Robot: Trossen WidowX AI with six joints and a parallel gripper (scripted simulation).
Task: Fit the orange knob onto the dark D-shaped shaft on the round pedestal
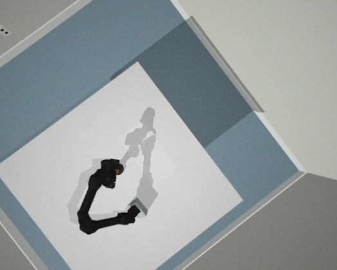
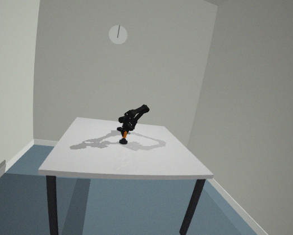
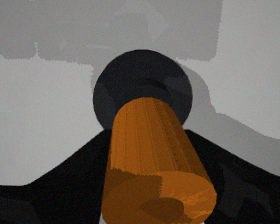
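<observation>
The orange knob lies 2 cm above my gripper tip. The rest, counted from my gripper tip: pedestal 4 cm below.
</observation>
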